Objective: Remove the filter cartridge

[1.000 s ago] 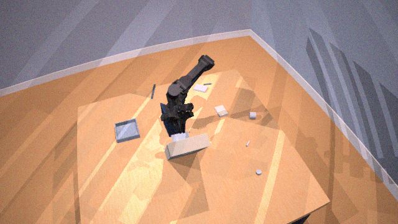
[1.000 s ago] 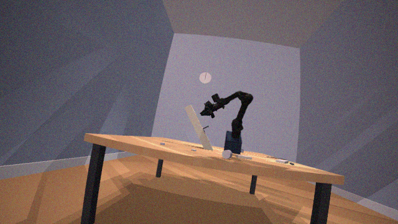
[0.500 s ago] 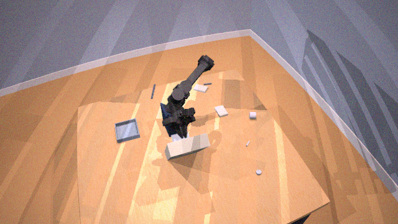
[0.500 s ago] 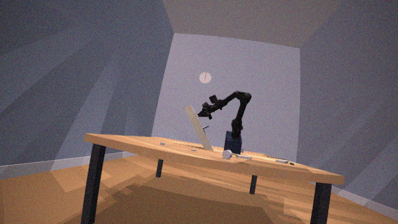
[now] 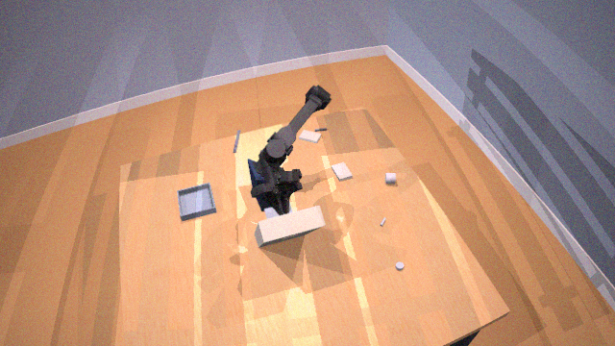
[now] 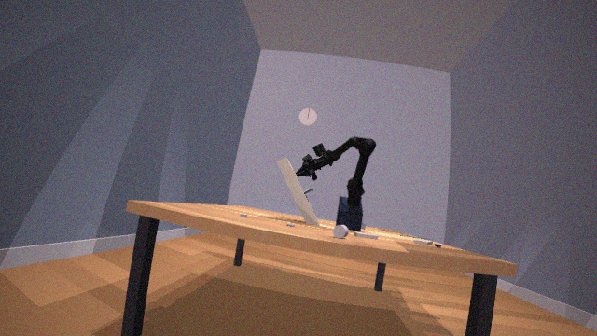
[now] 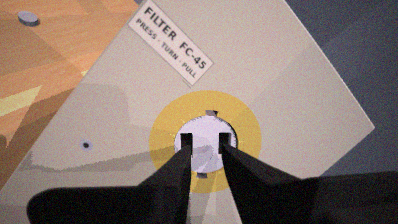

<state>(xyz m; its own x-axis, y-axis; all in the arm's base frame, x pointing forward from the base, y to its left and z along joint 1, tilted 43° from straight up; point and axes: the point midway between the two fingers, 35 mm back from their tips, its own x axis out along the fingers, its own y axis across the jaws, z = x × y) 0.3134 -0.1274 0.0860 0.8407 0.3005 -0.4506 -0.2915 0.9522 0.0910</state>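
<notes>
My gripper tip is now 20 mm short of the filter cartridge and 10 mm above it. Round my gripper tip: grey service panel (90 mm below, 30 mm behind); then small stick (390 mm to the left, 260 mm below, 10 mm behind); then blue-rimmed tray (430 mm behind, 250 mm below, 240 mm to the right).
</notes>
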